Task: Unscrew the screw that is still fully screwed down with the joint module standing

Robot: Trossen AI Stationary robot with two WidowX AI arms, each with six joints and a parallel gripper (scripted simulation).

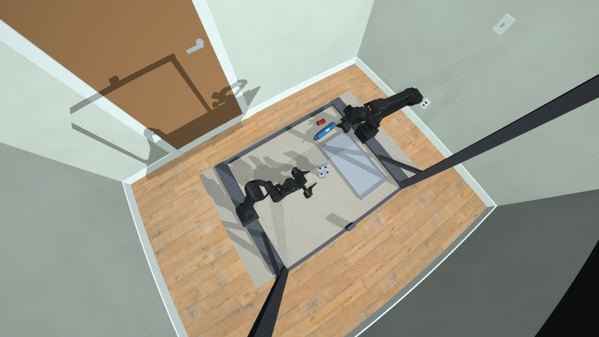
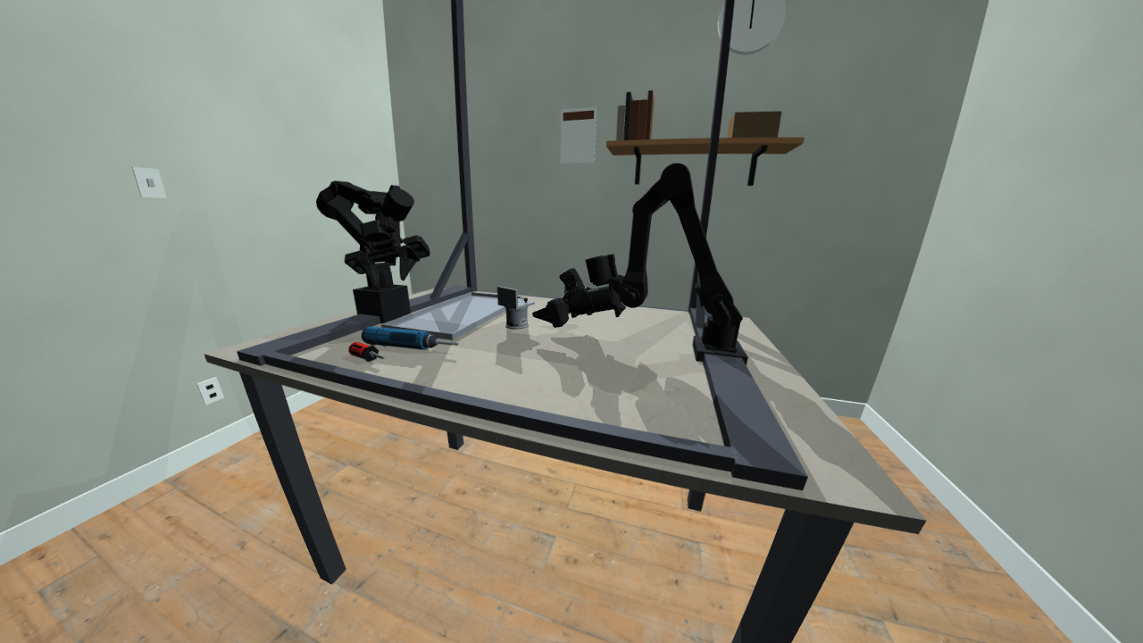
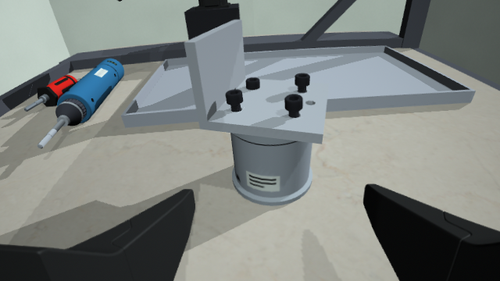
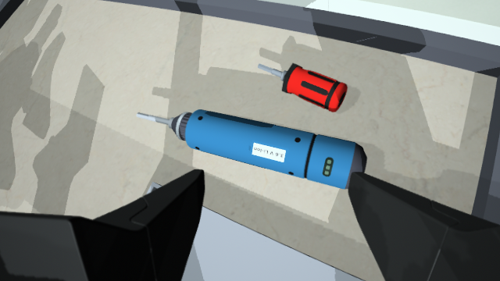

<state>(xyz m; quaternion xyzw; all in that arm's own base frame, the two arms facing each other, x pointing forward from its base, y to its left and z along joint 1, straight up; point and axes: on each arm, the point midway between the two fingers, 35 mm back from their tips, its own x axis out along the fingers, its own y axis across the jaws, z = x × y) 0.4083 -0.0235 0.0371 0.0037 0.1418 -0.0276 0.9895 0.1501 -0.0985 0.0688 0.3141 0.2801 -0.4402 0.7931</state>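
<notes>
Right now the grey joint module is 1 cm behind my left hand, 10 cm to the right of it and 3 cm below it. Round my left hand: grey l-shaped bracket: 1 cm behind, 10 cm to the right, 1 cm above; then shallow grey tray: 7 cm behind, 31 cm to the right, 5 cm below; then black screw: 13 cm to the right.
</notes>
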